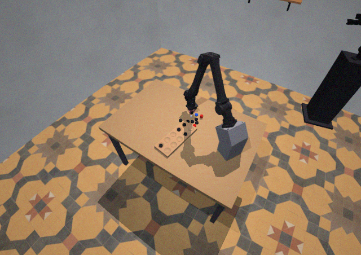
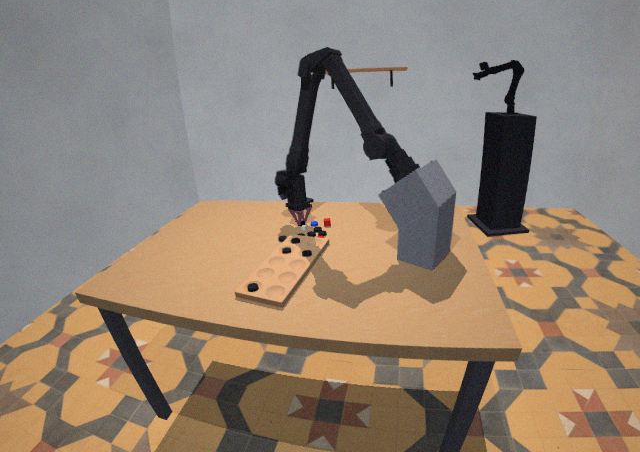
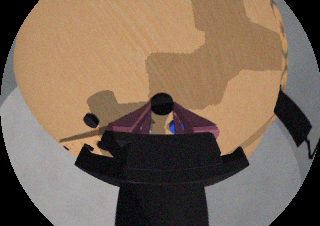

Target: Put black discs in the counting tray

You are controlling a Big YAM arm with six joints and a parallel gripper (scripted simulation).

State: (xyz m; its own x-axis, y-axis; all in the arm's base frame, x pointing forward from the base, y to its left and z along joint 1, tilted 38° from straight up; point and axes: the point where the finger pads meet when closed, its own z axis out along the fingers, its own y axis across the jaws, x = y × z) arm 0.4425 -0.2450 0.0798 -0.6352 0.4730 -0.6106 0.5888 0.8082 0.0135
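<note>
Right now my hand is 1 cm past the small white piece and 5 cm to the right of it. Also, from my hand: red disc (8 cm behind, 15 cm to the left, 1 cm below); then blue disc (5 cm behind, 1 cm to the left, 1 cm below); then red cube (11 cm behind, 2 cm to the left).
</note>
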